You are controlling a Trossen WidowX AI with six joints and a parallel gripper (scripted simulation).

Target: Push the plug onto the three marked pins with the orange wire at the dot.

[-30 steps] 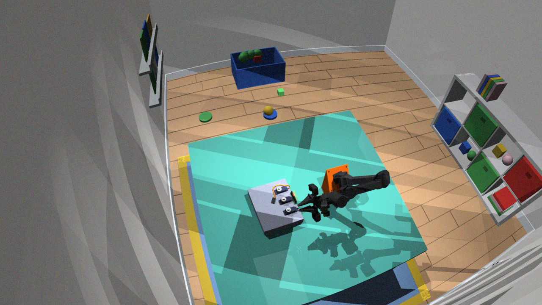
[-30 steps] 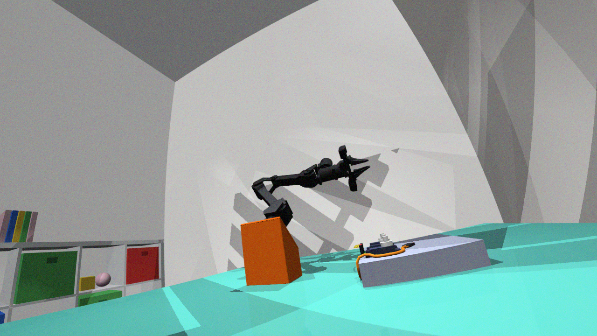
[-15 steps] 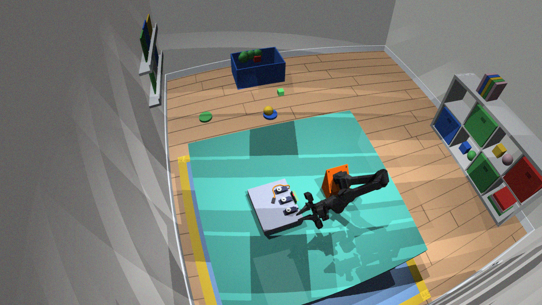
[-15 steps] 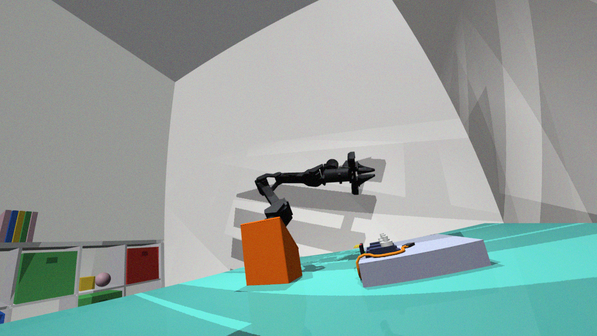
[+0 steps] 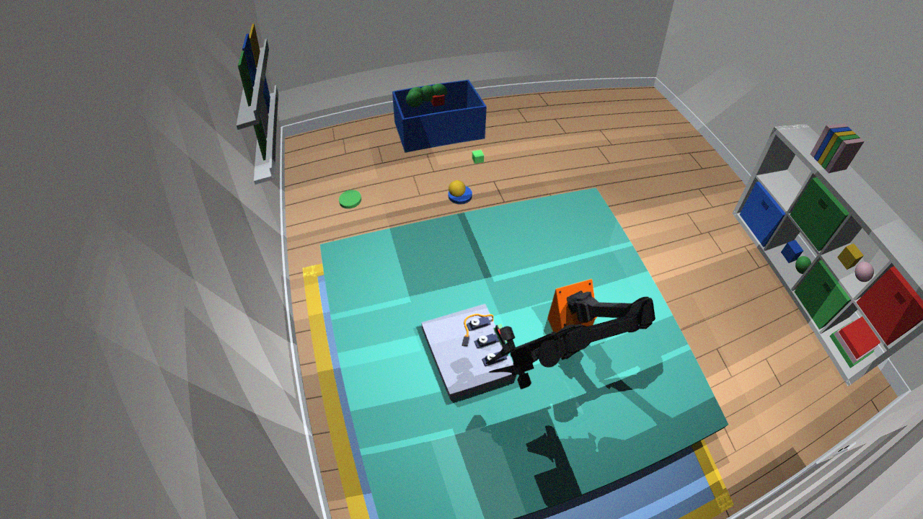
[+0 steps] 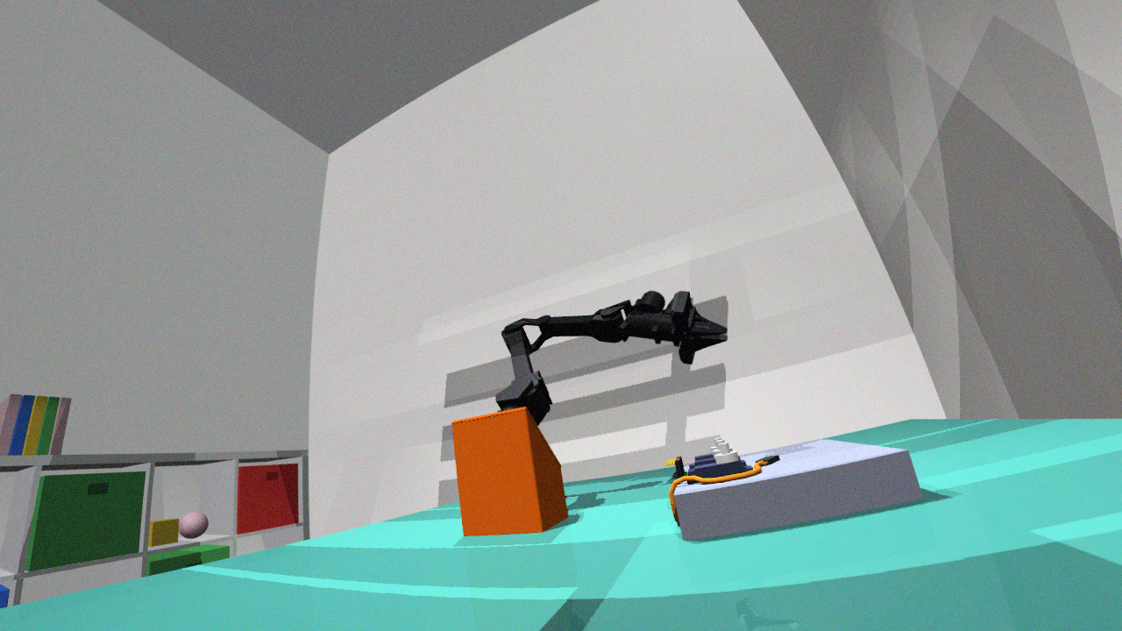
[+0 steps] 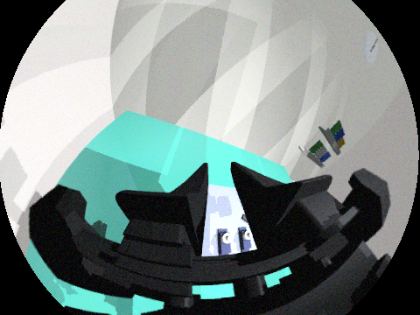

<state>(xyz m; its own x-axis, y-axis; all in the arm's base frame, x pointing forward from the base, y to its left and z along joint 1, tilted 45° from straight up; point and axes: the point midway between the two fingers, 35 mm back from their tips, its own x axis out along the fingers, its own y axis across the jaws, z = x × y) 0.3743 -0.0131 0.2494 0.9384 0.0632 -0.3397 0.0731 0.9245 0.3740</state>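
The red band is 200 mm to the right of my gripper tip, 200 mm below it and 150 mm behind it. Also, from my gripper tip: grey printed holder: 250 mm below, 200 mm to the right, 10 mm ahead; servo: 230 mm below, 190 mm to the right, 100 mm behind.
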